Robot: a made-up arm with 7 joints. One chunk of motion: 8 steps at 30 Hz.
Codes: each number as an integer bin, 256 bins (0 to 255) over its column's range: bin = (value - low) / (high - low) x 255, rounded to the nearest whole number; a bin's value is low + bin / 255 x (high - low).
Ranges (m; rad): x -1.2..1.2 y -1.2..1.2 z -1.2..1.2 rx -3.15..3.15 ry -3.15..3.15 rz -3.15..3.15
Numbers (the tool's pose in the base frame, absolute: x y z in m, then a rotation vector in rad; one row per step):
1: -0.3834 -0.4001 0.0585 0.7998 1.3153 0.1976
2: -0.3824 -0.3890 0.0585 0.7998 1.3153 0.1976
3: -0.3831 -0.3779 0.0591 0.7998 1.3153 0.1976
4: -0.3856 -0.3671 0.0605 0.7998 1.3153 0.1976
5: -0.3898 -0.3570 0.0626 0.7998 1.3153 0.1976
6: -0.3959 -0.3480 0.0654 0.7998 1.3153 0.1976
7: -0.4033 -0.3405 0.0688 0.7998 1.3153 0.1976
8: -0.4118 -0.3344 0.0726 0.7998 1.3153 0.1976
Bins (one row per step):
1: 87 85 134 160 181 135
2: 87 86 134 160 181 135
3: 87 87 134 160 181 135
4: 87 88 134 160 181 135
5: 86 90 134 160 181 135
6: 85 91 134 160 181 135
7: 85 91 135 160 181 135
8: 84 92 135 160 181 135

